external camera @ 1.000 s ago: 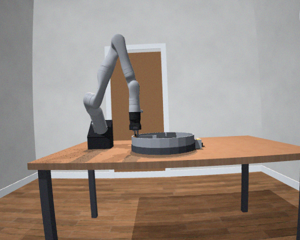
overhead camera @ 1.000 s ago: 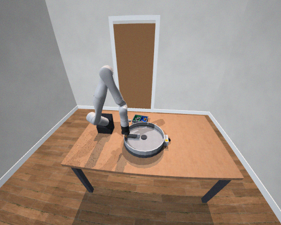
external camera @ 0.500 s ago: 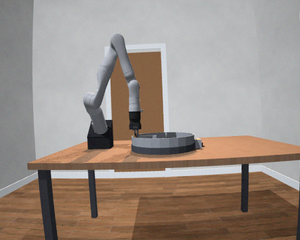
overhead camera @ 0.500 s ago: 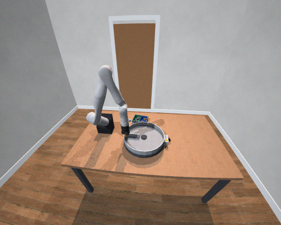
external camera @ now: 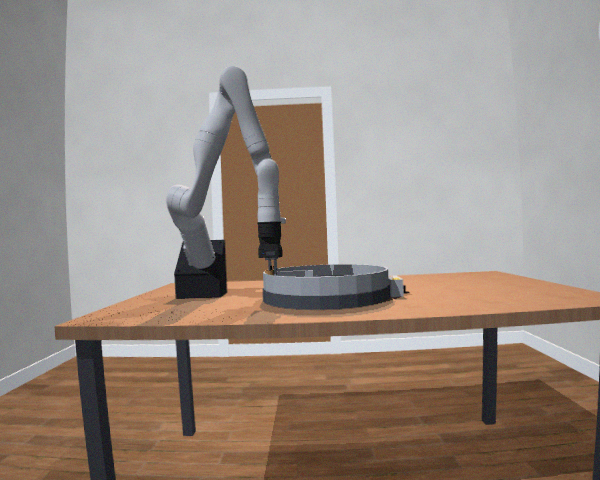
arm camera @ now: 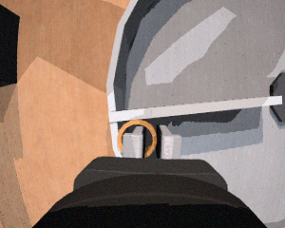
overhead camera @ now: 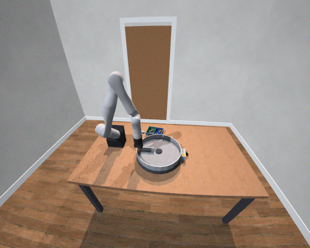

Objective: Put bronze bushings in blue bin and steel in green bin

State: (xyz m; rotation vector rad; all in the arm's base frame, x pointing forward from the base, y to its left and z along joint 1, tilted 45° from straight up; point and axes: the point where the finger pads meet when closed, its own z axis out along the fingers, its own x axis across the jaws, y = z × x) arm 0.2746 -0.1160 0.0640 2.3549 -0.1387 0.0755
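Now: the blue bin 360 mm to the left of my hand, 100 mm ahead of it and 70 mm below it. From my hand the other things lie so: grey turntable 180 mm ahead, 50 mm below, 20 mm to the left.
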